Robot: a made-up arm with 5 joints. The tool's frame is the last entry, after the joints.
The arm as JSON. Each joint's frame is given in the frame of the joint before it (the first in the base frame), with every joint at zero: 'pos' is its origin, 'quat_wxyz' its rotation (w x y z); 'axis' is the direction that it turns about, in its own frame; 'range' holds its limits. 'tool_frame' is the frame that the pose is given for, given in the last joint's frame.
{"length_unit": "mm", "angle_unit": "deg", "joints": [
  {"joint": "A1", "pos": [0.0, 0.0, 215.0], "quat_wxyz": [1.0, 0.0, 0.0, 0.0], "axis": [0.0, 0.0, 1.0], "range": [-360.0, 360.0]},
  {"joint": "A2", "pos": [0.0, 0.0, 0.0], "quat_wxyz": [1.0, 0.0, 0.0, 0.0], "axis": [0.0, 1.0, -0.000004], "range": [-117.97, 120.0]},
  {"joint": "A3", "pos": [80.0, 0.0, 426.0], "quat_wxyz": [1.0, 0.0, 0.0, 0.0], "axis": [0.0, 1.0, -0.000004], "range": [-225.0, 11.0]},
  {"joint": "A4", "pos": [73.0, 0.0, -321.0], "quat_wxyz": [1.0, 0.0, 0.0, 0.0], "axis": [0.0, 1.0, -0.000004], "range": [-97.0, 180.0]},
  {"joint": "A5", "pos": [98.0, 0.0, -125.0], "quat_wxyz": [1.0, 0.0, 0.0, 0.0], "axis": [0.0, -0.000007, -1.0], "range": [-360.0, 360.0]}
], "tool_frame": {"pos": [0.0, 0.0, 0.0], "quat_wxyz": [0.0, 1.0, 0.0, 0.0]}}
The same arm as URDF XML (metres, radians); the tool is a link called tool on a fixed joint. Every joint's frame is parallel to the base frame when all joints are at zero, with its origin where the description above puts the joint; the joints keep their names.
<robot name="arm">
<joint name="A1" type="revolute"><parent link="base"/><child link="link1"/><origin xyz="0 0 0.215" rpy="0 0 0"/><axis xyz="0 0 1"/><limit lower="-6.2832" upper="6.2832"/></joint>
<joint name="A2" type="revolute"><parent link="link1"/><child link="link2"/><origin xyz="0 0 0" rpy="0 0 0"/><axis xyz="0 1 0"/><limit lower="-2.059" upper="2.0944"/></joint>
<joint name="A3" type="revolute"><parent link="link2"/><child link="link3"/><origin xyz="0.08 0 0.426" rpy="0 0 0"/><axis xyz="0 1 0"/><limit lower="-3.927" upper="0.192"/></joint>
<joint name="A4" type="revolute"><parent link="link3"/><child link="link4"/><origin xyz="0.073 0 -0.321" rpy="0 0 0"/><axis xyz="0 1 0"/><limit lower="-1.693" upper="3.1416"/></joint>
<joint name="A5" type="revolute"><parent link="link4"/><child link="link5"/><origin xyz="0.098 0 -0.125" rpy="0 0 0"/><axis xyz="0 0 -1"/><limit lower="-6.2832" upper="6.2832"/></joint>
<joint name="tool_fixed" type="fixed"><parent link="link5"/><child link="tool"/><origin xyz="0 0 0" rpy="3.1416 0 0"/></joint>
<link name="base"/>
<link name="link1"/>
<link name="link2"/>
<link name="link3"/>
<link name="link4"/>
<link name="link5"/>
<link name="tool"/>
</robot>

